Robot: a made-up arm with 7 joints. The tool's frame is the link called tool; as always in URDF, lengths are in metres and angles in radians.
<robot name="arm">
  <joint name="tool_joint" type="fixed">
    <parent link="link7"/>
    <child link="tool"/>
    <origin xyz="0 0 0"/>
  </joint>
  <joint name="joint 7" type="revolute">
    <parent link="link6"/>
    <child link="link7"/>
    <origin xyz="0 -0.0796 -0.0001" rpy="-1.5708 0 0"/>
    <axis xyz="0 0 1"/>
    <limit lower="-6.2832" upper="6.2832"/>
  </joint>
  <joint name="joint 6" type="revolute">
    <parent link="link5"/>
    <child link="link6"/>
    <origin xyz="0 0.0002 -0.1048" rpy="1.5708 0 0"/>
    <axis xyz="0 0 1"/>
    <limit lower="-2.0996" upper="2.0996"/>
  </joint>
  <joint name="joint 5" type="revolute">
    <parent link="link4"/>
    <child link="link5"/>
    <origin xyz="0 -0.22 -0.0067" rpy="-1.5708 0 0"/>
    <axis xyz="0 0 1"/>
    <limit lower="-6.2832" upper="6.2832"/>
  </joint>
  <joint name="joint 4" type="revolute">
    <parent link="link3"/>
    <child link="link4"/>
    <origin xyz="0 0.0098 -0.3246" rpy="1.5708 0 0"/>
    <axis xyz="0 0 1"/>
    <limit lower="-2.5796" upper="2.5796"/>
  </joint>
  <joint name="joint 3" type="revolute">
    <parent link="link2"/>
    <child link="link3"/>
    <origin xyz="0 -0.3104 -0.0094" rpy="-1.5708 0 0"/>
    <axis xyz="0 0 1"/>
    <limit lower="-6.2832" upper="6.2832"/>
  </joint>
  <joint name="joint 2" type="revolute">
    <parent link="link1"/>
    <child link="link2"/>
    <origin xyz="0 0.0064 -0.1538" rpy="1.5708 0 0"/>
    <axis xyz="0 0 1"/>
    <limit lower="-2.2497" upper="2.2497"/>
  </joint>
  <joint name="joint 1" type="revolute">
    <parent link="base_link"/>
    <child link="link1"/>
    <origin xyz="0 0 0.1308" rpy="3.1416 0 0"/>
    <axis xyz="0 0 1"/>
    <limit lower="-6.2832" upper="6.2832"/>
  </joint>
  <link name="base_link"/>
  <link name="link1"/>
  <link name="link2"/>
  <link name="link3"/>
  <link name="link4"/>
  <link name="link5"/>
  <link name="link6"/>
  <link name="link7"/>
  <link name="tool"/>
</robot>
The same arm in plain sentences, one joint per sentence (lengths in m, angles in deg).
The arm has seven revolute joints in a row. What follows holds with every joint at zero, and every direction is one of the base frame's.
The first joint is mounted 0.1308 m along +z from the base frame's origin and rotates about -z, from -360.00 to 360.00 deg.
The second joint is mounted 0.0064 m along -y and 0.1538 m along +z from the first joint and rotates about +y, from -128.90 to 128.90 deg.
The third joint is mounted 0.0094 m along -y and 0.3104 m along +z from the second joint and rotates about -z, from -360.00 to 360.00 deg.
The fourth joint is mounted 0.0098 m along -y and 0.3246 m along +z from the third joint and rotates about +y, from -147.80 to 147.80 deg.
The fifth joint is mounted 0.0067 m along -y and 0.2200 m along +z from the fourth joint and rotates about -z, from -360.00 to 360.00 deg.
The sixth joint is mounted 0.0002 m along -y and 0.1048 m along +z from the fifth joint and rotates about +y, from -120.30 to 120.30 deg.
The seventh joint is mounted 0.0001 m along -y and 0.0796 m along +z from the sixth joint and rotates about -z, from -360.00 to 360.00 deg.
The tool frame, which is the frame that the pose is given for, is mounted at the same point as the seventh joint; its axes are the base frame's turned by roll -180.00, pitch 0.00 and yaw 0.00 deg (as in URDF: about the fixed x, then y, then z).

